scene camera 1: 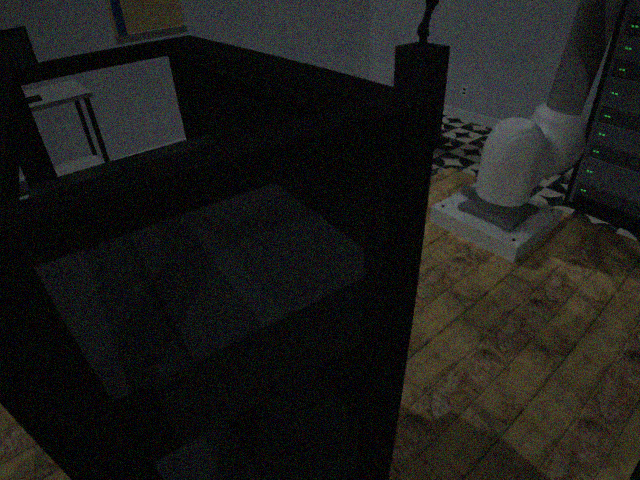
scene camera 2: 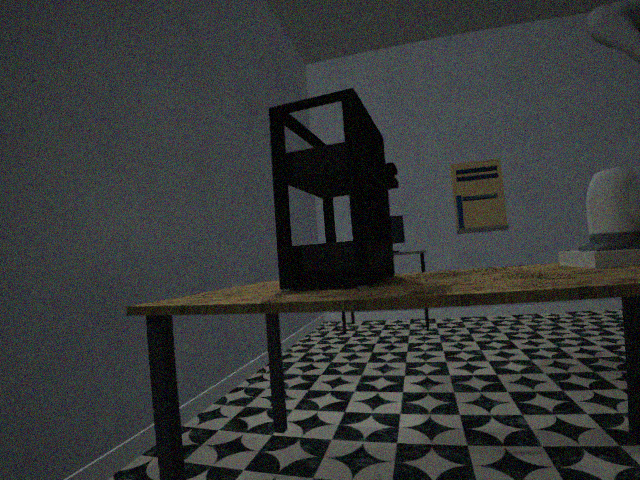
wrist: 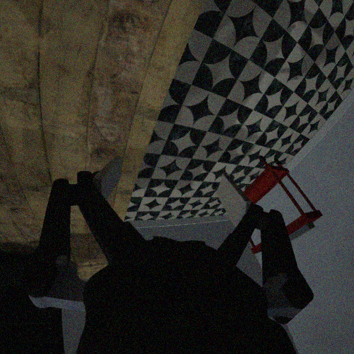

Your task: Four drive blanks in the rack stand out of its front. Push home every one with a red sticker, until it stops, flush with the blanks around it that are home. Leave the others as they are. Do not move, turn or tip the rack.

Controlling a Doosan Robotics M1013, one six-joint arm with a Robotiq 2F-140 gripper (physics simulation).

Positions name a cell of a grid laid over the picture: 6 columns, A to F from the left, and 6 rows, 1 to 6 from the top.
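I see a black rack (scene camera 1: C4), and it stands 35 cm from the lens.
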